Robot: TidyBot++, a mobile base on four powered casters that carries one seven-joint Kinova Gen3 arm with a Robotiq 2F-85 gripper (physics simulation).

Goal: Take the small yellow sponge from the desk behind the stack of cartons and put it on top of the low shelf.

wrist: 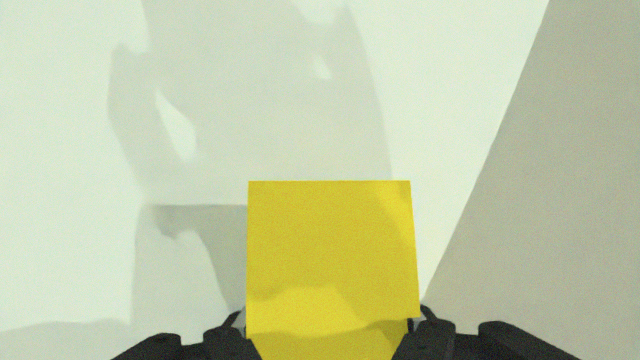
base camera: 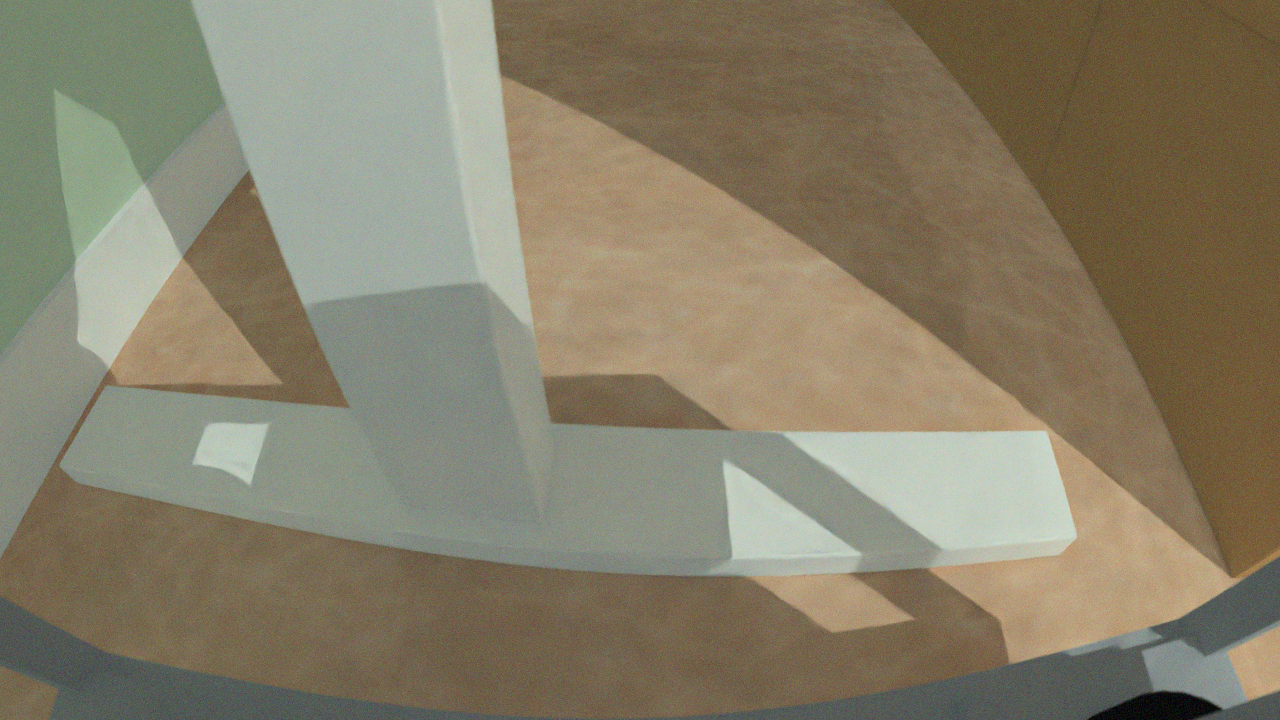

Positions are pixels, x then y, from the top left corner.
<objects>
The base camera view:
white desk: 377,143
stack of brown cartons: 1145,134
</objects>
